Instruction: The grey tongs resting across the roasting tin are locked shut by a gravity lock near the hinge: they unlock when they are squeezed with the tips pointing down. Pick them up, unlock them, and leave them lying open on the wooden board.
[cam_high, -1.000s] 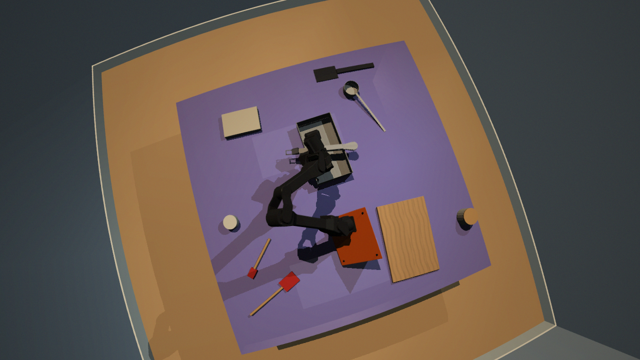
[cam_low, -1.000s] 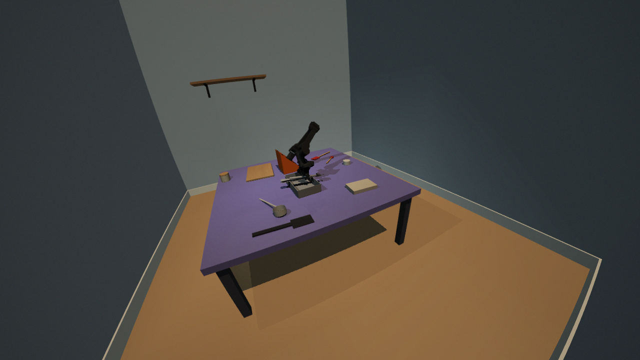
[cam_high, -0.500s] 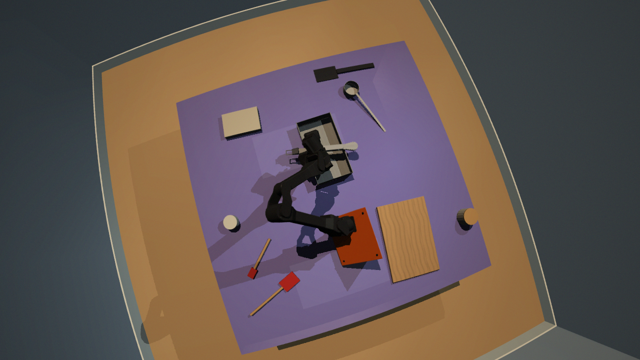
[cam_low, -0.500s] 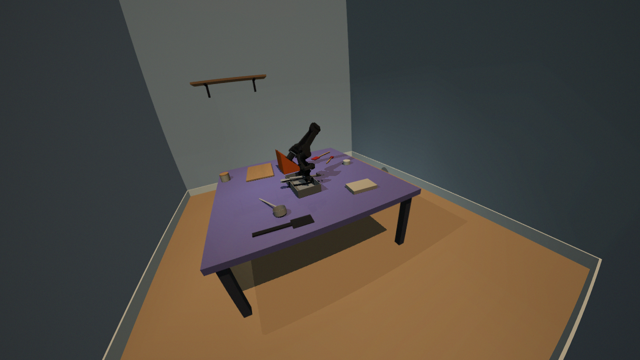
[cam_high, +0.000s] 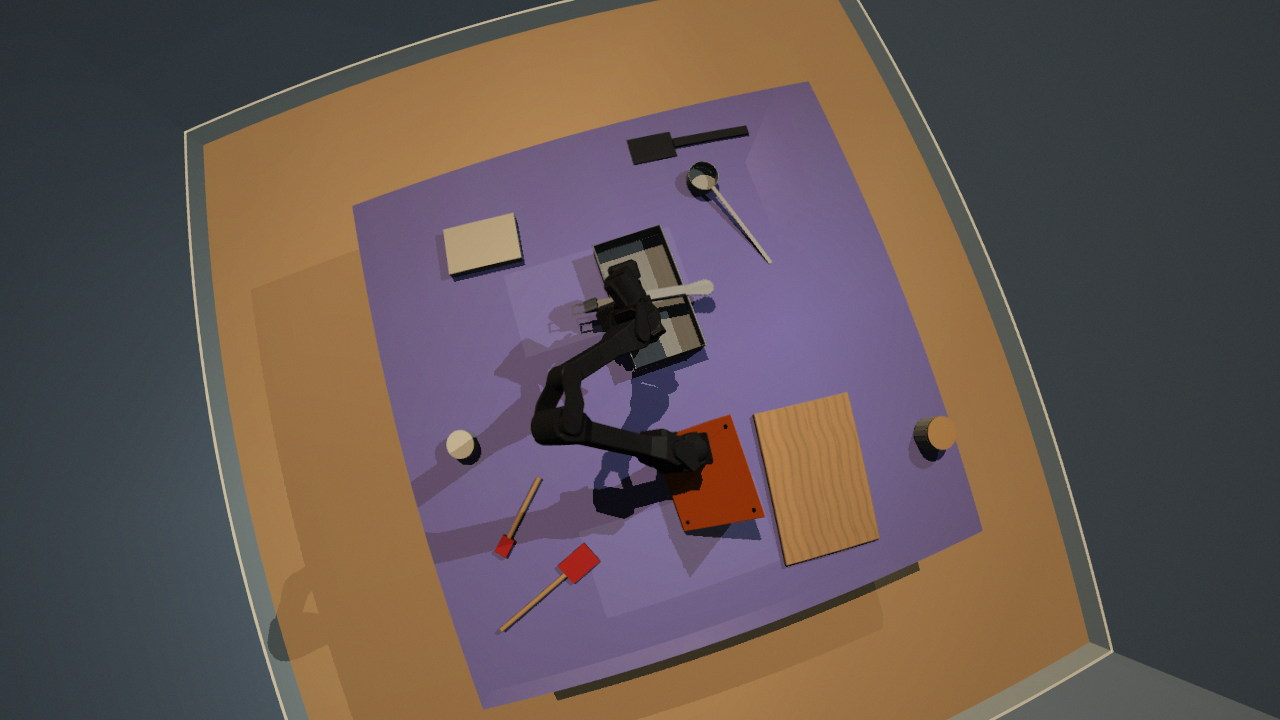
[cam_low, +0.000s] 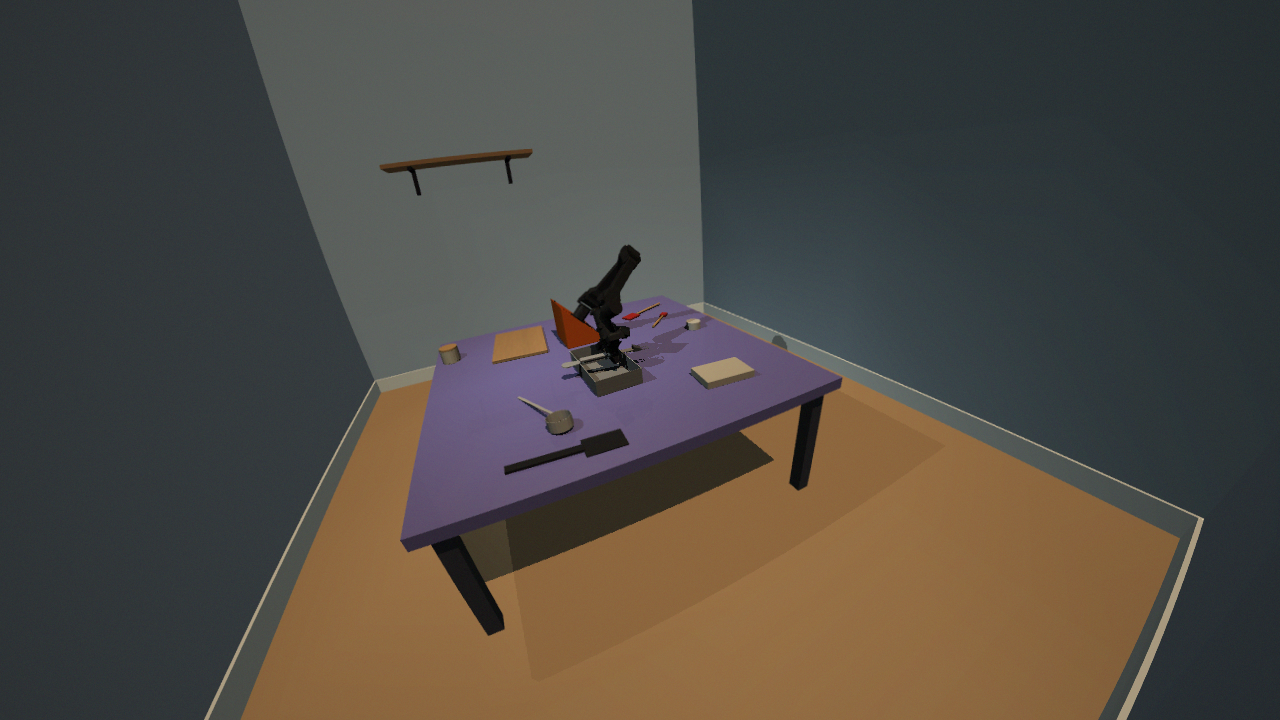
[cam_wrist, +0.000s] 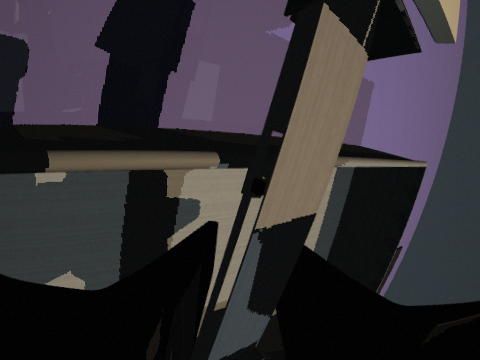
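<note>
Now: the roasting tin 10 mm behind my gripper tip and 50 mm to the right of it. From my gripper tip the other things lie so: tan block: 220 mm ahead, 310 mm to the left, 20 mm below; then black spatula: 390 mm ahead, 230 mm to the right, 30 mm below; then small cylinder: 250 mm behind, 440 mm to the left, 20 mm below.
</note>
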